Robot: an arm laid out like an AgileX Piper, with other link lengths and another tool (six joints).
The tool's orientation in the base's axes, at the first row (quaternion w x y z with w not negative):
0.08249 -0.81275 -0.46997 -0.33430
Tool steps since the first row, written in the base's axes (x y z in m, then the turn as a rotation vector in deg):
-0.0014 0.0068 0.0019 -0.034 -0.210 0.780
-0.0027 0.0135 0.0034 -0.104 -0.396 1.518
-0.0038 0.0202 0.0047 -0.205 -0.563 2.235
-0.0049 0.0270 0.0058 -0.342 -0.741 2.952
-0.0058 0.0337 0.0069 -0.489 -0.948 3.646
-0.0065 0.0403 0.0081 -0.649 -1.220 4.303
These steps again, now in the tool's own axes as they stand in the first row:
0.0055 -0.0045 0.0009 0.324 0.227 -0.705
0.0108 -0.0090 0.0022 0.627 0.404 -1.384
0.0160 -0.0133 0.0037 0.920 0.541 -2.053
0.0211 -0.0177 0.0054 1.193 0.655 -2.744
0.0262 -0.0219 0.0071 1.428 0.773 -3.434
0.0314 -0.0258 0.0089 1.590 0.908 -4.132

